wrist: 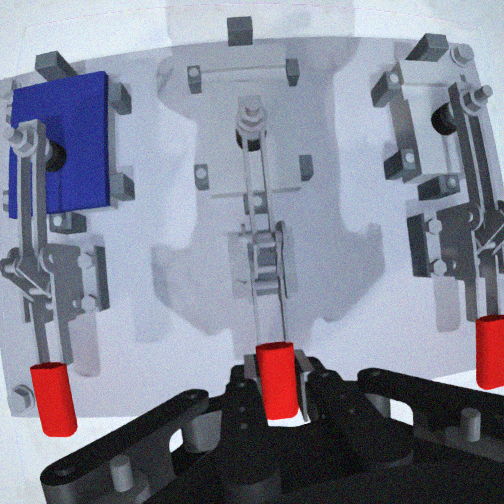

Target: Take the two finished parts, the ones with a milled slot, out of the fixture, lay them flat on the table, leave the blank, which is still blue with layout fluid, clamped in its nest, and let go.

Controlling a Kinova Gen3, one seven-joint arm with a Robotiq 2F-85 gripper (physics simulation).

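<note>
A grey fixture plate [240, 225] carries three nests, each with a toggle clamp. The left nest holds the blue blank [75, 145], with its clamp arm and black tip pressed on it. The right nest holds a pale grey part [425, 125] under a clamp tip [442, 120]; its slot is hidden. In the middle nest [250, 130] only faint pale outlines show between the stops, so I cannot tell whether a part sits there. My gripper [277, 372] is shut on the middle clamp's red handle [277, 385], one finger pad on each side.
The left clamp's red handle [52, 397] and the right clamp's red handle [490, 350] stick out toward me. Dark stop blocks [240, 30] ring each nest. The gripper's black linkage fills the bottom of the view.
</note>
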